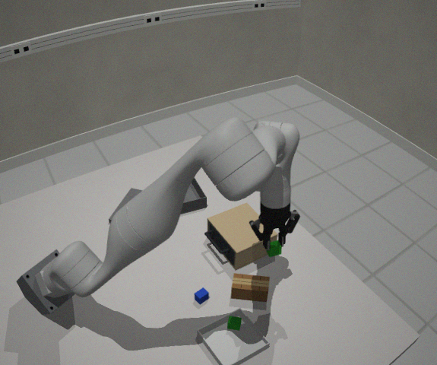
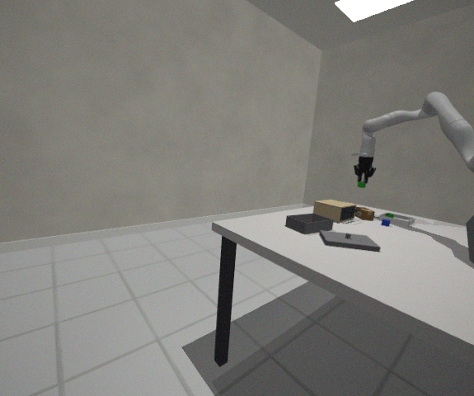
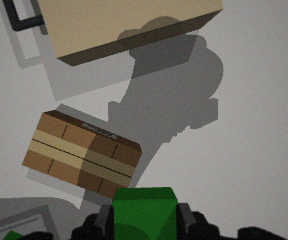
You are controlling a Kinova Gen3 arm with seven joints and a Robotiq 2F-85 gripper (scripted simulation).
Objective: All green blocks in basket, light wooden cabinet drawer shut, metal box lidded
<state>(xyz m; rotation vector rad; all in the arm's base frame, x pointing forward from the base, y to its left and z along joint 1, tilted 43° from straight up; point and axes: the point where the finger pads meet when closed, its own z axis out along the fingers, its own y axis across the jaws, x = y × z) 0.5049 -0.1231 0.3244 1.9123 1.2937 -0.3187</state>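
Now: the grey basket 210 mm below my hand, 200 mm behind it and 70 mm to the right of it. The rest, counted from my hand: red block: 200 mm below, 30 mm behind, 10 mm to the left; light wooden cabinet: 200 mm to the left, 180 mm below, 70 mm ahead; darker brown wooden box: 180 mm below, 40 mm behind, 30 mm to the left.
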